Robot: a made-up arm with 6 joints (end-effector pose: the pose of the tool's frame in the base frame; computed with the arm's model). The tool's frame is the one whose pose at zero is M.
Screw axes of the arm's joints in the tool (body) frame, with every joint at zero. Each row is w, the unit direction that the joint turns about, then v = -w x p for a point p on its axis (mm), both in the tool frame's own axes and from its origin. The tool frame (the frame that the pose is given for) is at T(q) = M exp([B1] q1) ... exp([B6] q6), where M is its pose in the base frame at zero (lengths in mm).
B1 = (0, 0, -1, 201.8, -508.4, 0)
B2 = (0, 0, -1, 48.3, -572.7, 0)
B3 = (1, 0, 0, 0, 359.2, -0.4)
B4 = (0, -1, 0, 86.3, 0, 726.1)
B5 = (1, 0, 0, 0, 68.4, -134.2)
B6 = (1, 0, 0, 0, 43.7, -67)
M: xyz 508.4 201.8 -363.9 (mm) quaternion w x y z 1 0 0 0
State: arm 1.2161 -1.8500 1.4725 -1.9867 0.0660 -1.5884
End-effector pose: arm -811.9 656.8 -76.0 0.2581 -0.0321 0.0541 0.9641
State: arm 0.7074 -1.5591 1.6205 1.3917 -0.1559 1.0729
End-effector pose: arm 389.8 -24.2 31.8 0.2992 0.9159 -0.2453 -0.1068
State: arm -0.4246 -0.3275 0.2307 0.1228 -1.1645 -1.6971
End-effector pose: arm 145.6 640.9 -61.1 0.2570 -0.8977 -0.3561 0.0355
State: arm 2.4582 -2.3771 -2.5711 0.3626 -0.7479 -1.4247
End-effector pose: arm 641.0 -91.4 -100.0 0.7043 0.6911 0.1488 -0.0643
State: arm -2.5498 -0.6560 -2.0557 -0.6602 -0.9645 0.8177
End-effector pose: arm -483.5 404.0 331.6 0.2506 -0.1602 -0.8492 0.4363
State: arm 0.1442 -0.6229 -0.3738 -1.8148 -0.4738 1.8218
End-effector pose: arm -306.2 -220.1 -928.8 0.6703 0.1583 0.5672 -0.4515
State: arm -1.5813 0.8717 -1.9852 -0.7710 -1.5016 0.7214
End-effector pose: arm 571.9 -278.0 266.6 0.2365 -0.9612 -0.0257 -0.1396
